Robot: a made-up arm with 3 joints.
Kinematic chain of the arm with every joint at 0, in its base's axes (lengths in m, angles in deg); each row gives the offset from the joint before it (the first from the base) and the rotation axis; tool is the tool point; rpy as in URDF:
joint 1: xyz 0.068 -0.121 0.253 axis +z
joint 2: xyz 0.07 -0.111 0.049 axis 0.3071 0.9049 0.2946
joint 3: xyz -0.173 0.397 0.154 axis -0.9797 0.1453 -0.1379
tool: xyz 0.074 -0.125 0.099 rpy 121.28 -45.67 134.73
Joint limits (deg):
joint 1: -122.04..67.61
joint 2: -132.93..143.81
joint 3: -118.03..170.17
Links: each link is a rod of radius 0.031 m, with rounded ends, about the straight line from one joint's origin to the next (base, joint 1, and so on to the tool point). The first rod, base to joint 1, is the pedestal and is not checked.
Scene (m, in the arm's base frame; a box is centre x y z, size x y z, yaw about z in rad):
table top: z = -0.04
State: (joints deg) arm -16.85 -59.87 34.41
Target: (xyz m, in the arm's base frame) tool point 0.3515 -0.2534 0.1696
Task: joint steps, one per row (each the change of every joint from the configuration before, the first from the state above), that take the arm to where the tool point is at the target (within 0.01 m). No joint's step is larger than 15 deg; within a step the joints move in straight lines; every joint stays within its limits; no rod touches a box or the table.
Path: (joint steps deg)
1: -14.18 -7.85 -2.09
2: -14.18 -7.86 -2.08
3: -14.19 -7.85 -2.09
4: -14.18 -7.86 -2.09
5: -14.18 -7.85 -2.08
6: -14.18 -7.85 -2.09

